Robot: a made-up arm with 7 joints. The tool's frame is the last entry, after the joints. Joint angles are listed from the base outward. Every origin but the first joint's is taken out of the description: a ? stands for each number. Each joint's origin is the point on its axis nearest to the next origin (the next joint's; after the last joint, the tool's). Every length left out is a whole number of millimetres.
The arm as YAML. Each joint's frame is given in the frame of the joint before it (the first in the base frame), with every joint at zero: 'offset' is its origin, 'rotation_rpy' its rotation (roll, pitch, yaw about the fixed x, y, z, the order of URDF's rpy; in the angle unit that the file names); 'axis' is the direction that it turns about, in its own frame. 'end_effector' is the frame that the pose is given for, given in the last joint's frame.
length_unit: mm
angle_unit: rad
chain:
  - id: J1
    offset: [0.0, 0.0, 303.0]
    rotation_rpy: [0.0, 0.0, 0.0]
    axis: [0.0, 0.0, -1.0]
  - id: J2
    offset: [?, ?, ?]
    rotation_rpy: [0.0, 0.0, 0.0]
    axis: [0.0, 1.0, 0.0]
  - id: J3
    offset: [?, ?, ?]
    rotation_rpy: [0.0, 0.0, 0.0]
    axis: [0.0, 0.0, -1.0]
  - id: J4
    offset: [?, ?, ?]
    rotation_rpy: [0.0, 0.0, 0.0]
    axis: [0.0, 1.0, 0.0]
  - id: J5
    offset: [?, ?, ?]
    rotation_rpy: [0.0, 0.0, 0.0]
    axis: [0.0, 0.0, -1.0]
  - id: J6
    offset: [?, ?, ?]
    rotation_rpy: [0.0, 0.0, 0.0]
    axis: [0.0, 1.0, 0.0]
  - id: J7
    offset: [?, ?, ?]
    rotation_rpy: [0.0, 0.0, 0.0]
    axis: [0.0, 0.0, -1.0]
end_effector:
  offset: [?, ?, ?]
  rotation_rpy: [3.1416, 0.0, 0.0]
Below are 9 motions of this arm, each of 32 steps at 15 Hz.
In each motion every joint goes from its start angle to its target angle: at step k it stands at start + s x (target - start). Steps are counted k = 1, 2, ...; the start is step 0. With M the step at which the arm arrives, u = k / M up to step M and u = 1 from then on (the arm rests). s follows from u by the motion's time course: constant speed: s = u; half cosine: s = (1 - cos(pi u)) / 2; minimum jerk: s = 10 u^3 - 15 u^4 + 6 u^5.
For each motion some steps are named. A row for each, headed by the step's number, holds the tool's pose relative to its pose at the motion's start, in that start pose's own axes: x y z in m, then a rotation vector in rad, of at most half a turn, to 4 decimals.
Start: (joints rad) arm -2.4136 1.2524 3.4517 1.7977 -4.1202 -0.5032 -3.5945
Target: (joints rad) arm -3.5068 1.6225 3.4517 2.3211 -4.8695 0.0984 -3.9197
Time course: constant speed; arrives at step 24
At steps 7, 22, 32:
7: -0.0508 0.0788 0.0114 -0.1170 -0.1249 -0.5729
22: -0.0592 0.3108 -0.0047 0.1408 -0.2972 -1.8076
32: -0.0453 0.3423 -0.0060 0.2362 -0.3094 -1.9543

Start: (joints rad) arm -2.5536 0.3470 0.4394 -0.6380 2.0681 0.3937 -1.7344
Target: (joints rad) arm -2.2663 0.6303 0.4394 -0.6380 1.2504 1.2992 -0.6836
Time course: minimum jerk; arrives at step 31
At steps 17, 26, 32:
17: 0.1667 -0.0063 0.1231 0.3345 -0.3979 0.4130
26: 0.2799 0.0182 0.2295 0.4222 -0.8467 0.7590
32: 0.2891 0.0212 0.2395 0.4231 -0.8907 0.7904

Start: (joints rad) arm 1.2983 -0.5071 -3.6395 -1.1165 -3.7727 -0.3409 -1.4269
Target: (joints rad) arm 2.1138 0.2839 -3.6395 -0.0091 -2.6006 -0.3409 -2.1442
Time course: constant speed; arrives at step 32
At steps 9, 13, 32:
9: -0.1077 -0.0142 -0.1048 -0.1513 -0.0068 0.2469
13: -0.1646 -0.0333 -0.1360 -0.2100 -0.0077 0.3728
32: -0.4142 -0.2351 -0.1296 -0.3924 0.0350 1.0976

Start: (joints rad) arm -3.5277 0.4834 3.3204 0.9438 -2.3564 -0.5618 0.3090
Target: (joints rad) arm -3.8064 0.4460 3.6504 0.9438 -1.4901 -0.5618 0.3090
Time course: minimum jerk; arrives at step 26
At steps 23, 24, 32:
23: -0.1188 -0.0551 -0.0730 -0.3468 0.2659 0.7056
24: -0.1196 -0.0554 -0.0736 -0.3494 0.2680 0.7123
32: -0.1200 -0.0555 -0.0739 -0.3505 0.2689 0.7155

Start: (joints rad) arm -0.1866 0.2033 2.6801 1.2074 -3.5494 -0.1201 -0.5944
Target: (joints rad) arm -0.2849 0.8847 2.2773 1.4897 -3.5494 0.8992 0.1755
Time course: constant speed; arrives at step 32
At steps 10, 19, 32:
10: -0.0641 0.1676 0.1186 0.3393 -0.2090 0.2746
19: -0.1367 0.2834 0.2584 0.6083 -0.4547 0.4801
32: -0.2610 0.3726 0.4925 0.9238 -0.8926 0.6768

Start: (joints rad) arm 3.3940 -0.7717 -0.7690 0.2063 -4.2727 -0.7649 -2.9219
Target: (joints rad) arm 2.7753 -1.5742 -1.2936 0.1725 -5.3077 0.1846 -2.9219
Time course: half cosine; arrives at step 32
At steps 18, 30, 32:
18: -0.1363 -0.5857 0.3247 -0.9523 0.4968 -0.6483
30: -0.0816 -0.8231 0.6771 -1.3320 0.3379 -1.1709
32: -0.0784 -0.8276 0.6858 -1.3374 0.3288 -1.1823

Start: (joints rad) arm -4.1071 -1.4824 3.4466 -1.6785 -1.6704 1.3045 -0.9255
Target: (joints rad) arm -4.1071 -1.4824 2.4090 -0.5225 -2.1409 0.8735 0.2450
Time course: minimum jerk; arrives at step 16
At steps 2, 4, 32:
2: -0.0094 0.0010 0.0088 -0.0208 0.0144 0.0011
4: -0.0576 0.0101 0.0596 -0.1337 0.0987 0.0074
32: -0.2213 0.4701 0.4712 -0.9558 1.3300 -0.1974

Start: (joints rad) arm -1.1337 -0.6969 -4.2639 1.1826 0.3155 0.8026 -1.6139
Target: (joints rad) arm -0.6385 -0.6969 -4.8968 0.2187 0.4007 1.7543 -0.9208
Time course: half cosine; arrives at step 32
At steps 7, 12, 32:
7: -0.0222 -0.0402 0.0662 -0.0334 0.0051 0.0487
12: -0.0644 -0.0881 0.1938 -0.0903 0.0161 0.1254
32: -0.2128 -0.0063 0.6843 -0.2989 0.0351 0.3592

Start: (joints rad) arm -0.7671 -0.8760 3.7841 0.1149 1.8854 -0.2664 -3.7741
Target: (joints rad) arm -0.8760 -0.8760 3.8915 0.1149 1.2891 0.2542 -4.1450
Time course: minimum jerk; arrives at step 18
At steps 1, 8, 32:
1: 0.0001 -0.0001 0.0000 -0.0007 0.0004 -0.0014
8: 0.0158 -0.0290 -0.0007 -0.1669 0.1028 -0.3587
32: 0.0330 -0.0551 0.0064 -0.3759 0.2692 -0.9200

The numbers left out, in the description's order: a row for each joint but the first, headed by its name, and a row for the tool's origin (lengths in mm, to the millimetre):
J2: 0.0 -14.0 0.0
J3: 0.0 0.0 533.0
J4: 0.0 -19.0 0.0
J5: 0.0 0.0 489.0
J6: 0.0 0.0 0.0
J7: 0.0 0.0 117.0
tool: 0.0 0.0 0.0

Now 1 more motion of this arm.
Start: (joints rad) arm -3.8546 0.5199 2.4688 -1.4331 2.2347 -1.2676 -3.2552
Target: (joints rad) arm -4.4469 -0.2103 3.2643 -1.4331 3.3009 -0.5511 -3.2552
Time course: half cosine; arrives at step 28
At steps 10, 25, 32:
10: 0.0370 0.1517 0.0512 0.4514 0.1167 0.1312
25: 0.3048 0.3929 0.1688 1.0925 0.0495 0.6680
32: 0.3204 0.3965 0.1700 1.0991 0.0385 0.6929

